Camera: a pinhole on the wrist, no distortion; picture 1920 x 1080 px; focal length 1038.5 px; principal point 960.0 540.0 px. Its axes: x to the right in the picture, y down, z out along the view. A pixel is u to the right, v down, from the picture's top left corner.
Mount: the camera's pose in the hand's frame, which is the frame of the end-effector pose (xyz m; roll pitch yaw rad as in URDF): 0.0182 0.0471 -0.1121 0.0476 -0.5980 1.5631
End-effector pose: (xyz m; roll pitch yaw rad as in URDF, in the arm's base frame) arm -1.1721 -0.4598 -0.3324 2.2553 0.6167 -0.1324
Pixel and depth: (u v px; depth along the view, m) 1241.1 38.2 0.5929
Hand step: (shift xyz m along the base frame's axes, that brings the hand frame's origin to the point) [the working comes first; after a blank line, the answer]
In the camera's frame: 0.1605 -0.2865 0.5929

0.0021 -0.2623 -0.5207
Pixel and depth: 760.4 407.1 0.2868
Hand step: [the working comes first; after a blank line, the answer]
In the camera's frame: -0.0551 -0.0367 0.2868

-0.0461 0.0356 -0.1868
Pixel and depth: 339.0 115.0 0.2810
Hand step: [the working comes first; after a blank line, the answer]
In the camera's frame: -0.1680 -0.1150 0.2810

0.0176 0.1394 -0.2506
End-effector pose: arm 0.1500 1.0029 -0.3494 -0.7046 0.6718 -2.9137
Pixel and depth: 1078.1 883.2 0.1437
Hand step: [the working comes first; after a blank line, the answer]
In the camera's frame: 0.0163 0.0475 0.1437

0.0000 0.0048 0.0355
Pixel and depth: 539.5 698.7 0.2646
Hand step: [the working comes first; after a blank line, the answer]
In the camera's frame: -0.1071 0.0404 0.2646

-0.1143 0.0913 0.1324
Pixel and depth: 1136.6 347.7 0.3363
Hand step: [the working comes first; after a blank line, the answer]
In the camera's frame: 0.0572 -0.0623 0.3363

-0.1872 -0.1000 0.1046
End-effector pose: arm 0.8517 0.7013 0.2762 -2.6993 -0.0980 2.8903
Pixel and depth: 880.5 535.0 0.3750
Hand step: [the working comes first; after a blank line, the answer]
In the camera's frame: -0.0287 -0.0018 0.3750

-0.1041 -0.2284 -0.0796
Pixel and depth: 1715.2 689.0 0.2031
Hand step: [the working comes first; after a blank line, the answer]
In the camera's frame: 0.1477 0.0291 0.2031

-0.0157 -0.0071 -0.1491
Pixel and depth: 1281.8 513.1 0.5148
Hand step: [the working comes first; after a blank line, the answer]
In the camera's frame: 0.1595 -0.0133 0.5148

-0.1504 -0.2422 -0.3093
